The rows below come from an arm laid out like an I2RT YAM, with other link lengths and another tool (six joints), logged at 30 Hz.
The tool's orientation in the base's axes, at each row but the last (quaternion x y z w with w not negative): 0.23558 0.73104 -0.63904 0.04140; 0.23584 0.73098 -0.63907 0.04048; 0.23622 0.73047 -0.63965 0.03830; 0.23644 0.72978 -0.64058 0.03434; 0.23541 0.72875 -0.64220 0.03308; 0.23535 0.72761 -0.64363 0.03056; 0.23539 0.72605 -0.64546 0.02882
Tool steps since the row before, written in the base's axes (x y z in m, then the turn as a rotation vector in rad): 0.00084 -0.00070 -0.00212 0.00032 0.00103 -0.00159; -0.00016 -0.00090 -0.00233 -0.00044 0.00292 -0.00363; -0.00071 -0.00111 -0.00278 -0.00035 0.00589 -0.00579; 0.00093 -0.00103 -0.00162 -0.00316 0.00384 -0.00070; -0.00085 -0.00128 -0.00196 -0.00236 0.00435 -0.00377; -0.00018 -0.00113 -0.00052 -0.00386 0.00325 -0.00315; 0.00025 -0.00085 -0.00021 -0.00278 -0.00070 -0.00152
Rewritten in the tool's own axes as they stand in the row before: -0.00018 0.00222 0.00085 0.00059 0.00166 -0.00077; 0.00072 0.00200 0.00132 0.00255 0.00336 -0.00202; 0.00130 0.00219 0.00173 0.00413 0.00558 -0.00449; -0.00056 0.00178 0.00103 0.00420 -0.00033 -0.00273; 0.00106 0.00139 0.00177 0.00472 0.00284 -0.00289; 0.00000 0.00034 0.00121 0.00550 0.00163 -0.00156; -0.00041 0.00024 0.00078 0.00278 0.00031 0.00164
